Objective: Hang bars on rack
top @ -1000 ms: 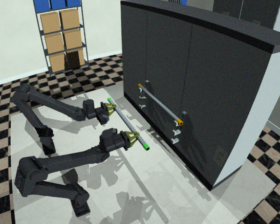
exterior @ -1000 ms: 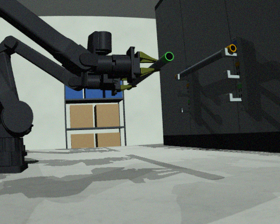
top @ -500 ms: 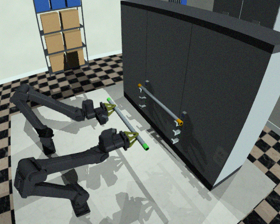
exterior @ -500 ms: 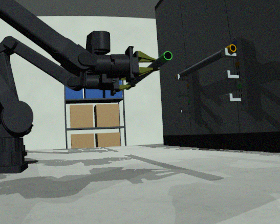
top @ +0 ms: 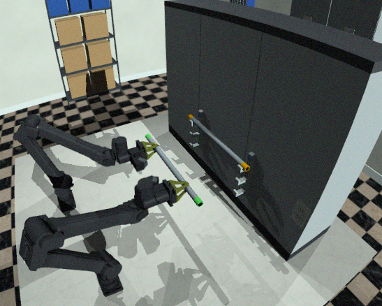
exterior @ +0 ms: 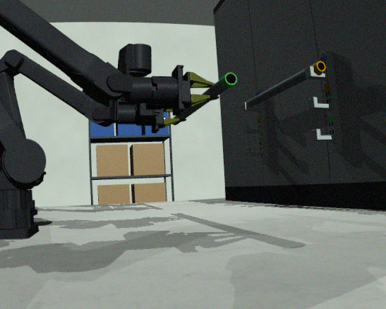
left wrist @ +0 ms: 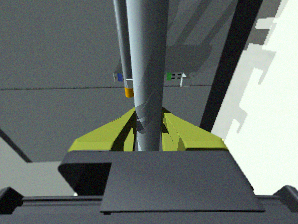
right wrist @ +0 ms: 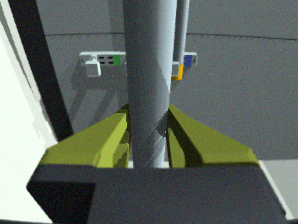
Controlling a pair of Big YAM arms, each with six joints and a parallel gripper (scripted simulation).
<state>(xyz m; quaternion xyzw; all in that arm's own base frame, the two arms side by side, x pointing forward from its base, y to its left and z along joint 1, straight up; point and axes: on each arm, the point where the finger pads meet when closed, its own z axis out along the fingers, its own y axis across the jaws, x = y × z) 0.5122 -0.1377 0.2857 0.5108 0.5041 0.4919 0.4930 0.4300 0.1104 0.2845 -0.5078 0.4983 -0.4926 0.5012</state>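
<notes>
Now: right hand 150 mm to the right of the green-ended bar and 20 mm short of it. The rest, counted from my right hand: grey cabinet wall 460 mm ahead, 170 mm above, 130 mm to the left; orange-ended bar 260 mm ahead, 120 mm to the left, 50 mm above; wall outlet 400 mm to the right, 230 mm ahead, 20 mm above.
</notes>
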